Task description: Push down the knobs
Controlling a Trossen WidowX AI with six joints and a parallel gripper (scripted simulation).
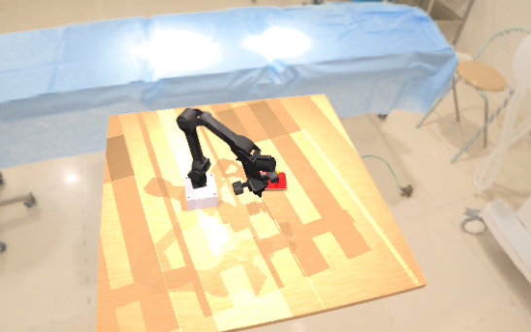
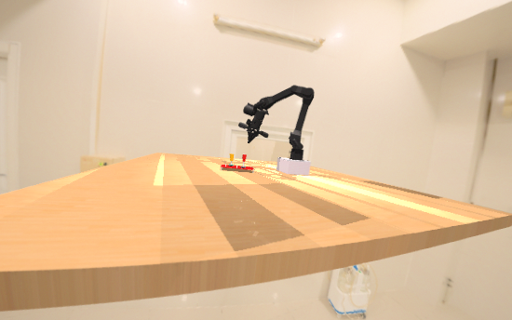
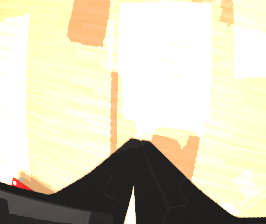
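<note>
Now: gripper tip 100 mm short of the red knob, 210 mm to the right of it and 70 mm above it. Round my gripper tip: yellow knob 150 mm ahead, 160 mm to the left, 80 mm below.
</note>
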